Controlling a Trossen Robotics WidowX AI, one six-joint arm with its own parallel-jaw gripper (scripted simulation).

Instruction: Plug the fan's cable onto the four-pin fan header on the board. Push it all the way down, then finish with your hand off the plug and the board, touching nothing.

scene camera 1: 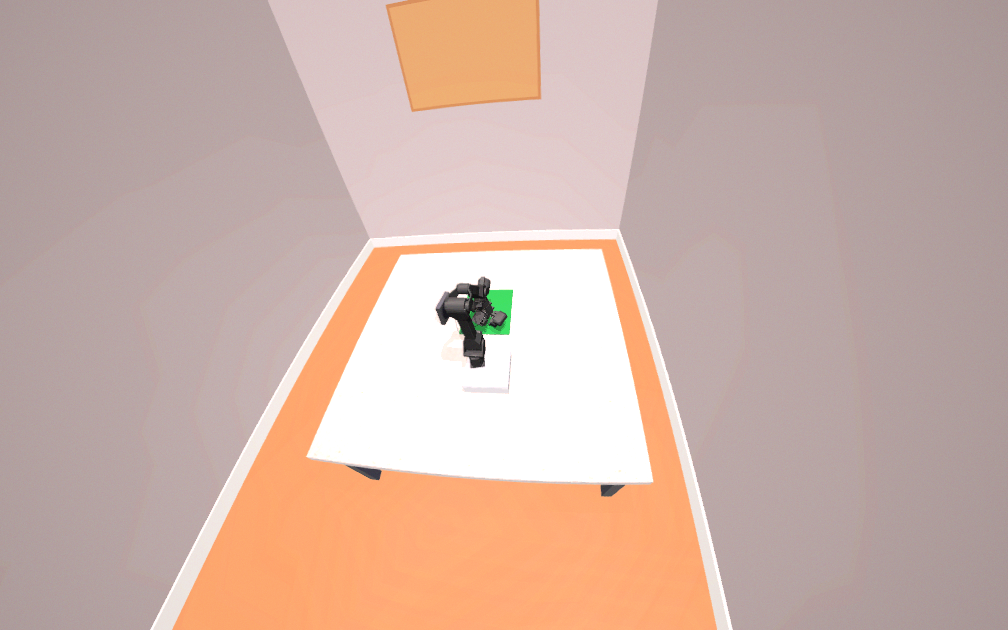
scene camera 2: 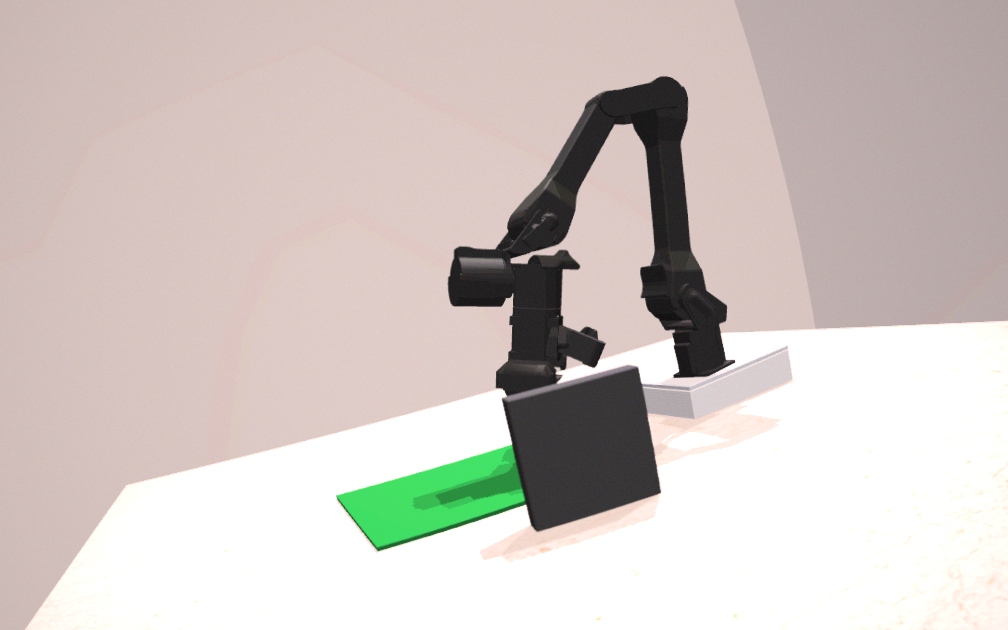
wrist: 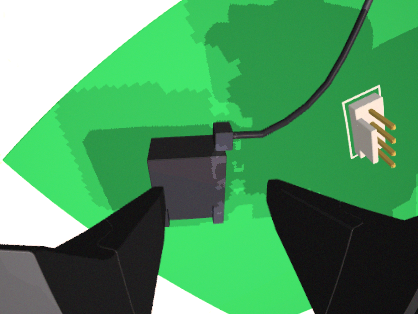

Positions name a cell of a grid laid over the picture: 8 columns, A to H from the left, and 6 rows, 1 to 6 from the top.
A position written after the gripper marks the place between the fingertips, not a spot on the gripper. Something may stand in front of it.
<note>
In view: the gripper (wrist: E4), a green board (scene camera 2: D5), a dark fan plug (wrist: D4), a dark square fan (scene camera 2: E5) and a white four-pin header (wrist: G3).
The green board is seen too in scene camera 1 (scene camera 1: D3) and in the wrist view (wrist: B3).
</note>
